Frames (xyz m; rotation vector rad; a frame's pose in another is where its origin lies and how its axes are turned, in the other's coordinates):
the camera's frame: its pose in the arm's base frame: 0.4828 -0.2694 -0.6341 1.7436 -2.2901 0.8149
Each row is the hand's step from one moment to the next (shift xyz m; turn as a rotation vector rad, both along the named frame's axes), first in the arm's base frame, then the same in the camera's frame.
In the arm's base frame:
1: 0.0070 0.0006 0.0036 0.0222 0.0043 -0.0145
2: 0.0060 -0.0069 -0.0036 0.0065 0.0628 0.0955
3: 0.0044 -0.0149 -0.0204 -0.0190 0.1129 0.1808
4: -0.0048 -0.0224 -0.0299 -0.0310 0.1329 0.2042
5: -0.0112 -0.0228 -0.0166 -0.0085 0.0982 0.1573
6: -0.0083 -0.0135 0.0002 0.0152 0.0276 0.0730
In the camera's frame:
1: -0.0012 -0.0076 -0.0019 -0.0168 -0.0151 0.0145
2: 0.0024 -0.0056 0.0077 -0.0141 -0.0262 -0.1105
3: 0.0025 0.0000 0.0255 -0.0118 -0.0216 -0.2126
4: 0.0076 0.0103 0.0354 -0.0150 -0.0146 -0.2447
5: 0.0157 0.0118 0.0232 -0.0128 -0.0263 -0.1833
6: 0.0141 0.0053 0.0049 0.0033 -0.0331 -0.0722

